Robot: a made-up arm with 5 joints.
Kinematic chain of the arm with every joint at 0, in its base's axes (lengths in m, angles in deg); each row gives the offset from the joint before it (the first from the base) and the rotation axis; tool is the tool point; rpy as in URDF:
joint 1: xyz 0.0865 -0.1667 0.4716 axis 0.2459 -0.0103 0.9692
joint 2: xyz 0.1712 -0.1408 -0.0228 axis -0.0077 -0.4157 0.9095
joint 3: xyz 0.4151 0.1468 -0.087 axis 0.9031 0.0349 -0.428
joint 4: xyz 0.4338 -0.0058 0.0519 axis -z
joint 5: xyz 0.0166 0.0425 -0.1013 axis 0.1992 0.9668 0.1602
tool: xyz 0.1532 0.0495 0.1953 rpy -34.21 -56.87 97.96
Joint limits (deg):
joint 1: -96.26..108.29
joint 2: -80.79..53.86
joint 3: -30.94..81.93
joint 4: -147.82..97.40
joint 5: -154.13..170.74
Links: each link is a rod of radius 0.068 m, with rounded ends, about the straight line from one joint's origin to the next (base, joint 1, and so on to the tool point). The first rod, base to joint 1, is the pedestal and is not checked.
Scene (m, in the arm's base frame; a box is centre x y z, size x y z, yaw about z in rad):
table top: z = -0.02
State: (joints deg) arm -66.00 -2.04 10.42 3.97 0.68
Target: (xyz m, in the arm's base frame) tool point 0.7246 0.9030 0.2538
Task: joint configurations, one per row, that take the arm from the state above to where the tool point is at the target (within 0.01 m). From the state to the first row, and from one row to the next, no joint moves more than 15 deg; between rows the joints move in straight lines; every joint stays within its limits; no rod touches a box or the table.
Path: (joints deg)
1: -52.30 -3.82 5.82 0.80 6.04
2: -38.61 -5.60 1.23 -2.37 11.40
3: -24.91 -7.38 -3.37 -5.54 16.75
4: -11.21 -9.16 -7.96 -8.71 22.11
5: 2.49 -10.94 -12.56 -11.88 27.47
6: 16.18 -12.72 -17.15 -15.05 32.83
7: 29.88 -14.49 -21.75 -18.22 38.19
8: 43.58 -16.27 -26.34 -21.39 43.54
9: 57.27 -18.05 -30.94 -24.56 48.90

